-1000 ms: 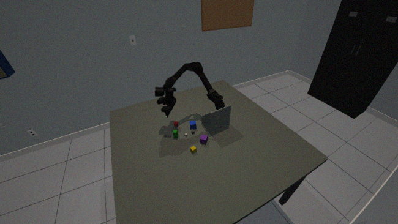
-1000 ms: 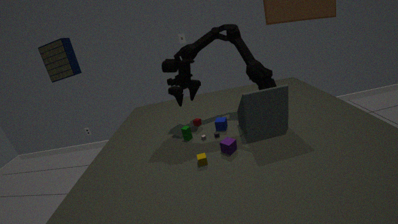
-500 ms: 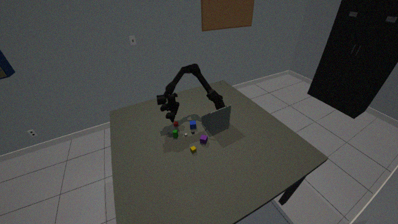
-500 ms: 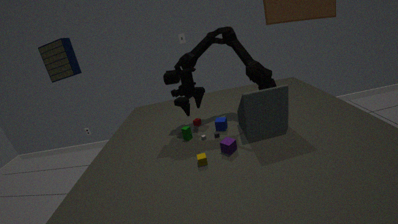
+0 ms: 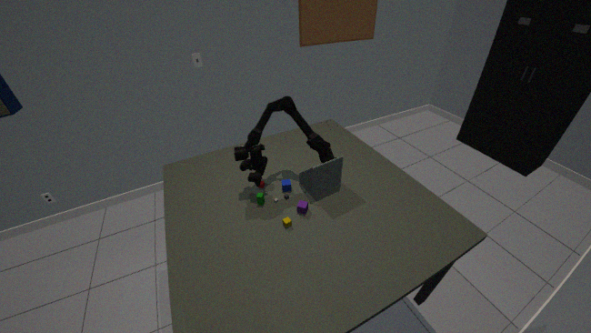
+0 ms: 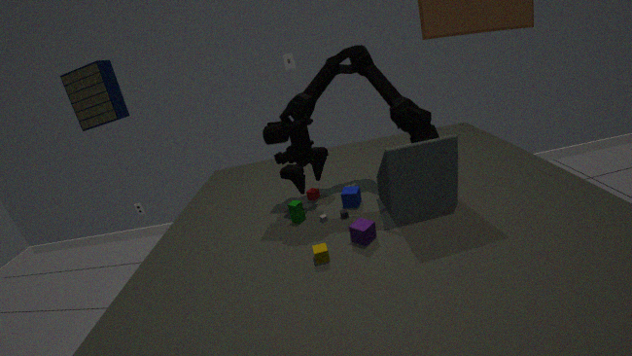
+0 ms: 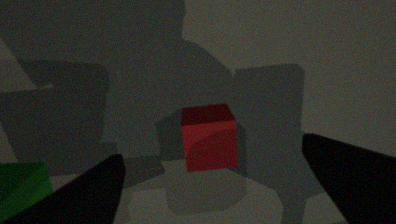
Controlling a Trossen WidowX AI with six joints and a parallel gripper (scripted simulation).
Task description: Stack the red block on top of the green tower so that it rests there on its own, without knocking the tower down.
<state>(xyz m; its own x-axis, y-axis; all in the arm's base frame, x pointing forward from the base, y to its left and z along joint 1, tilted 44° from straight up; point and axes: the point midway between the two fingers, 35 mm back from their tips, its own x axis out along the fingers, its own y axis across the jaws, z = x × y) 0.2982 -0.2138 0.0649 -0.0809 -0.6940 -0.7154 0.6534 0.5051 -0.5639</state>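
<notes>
The red block is 30 mm below my gripper tip. Also, from my gripper tip: yellow cube 30 mm ahead, 310 mm to the left, 20 mm below; purple cube 80 mm behind, 280 mm to the left, 20 mm below; blue cube 100 mm behind, 100 mm to the left, 20 mm below.
</notes>
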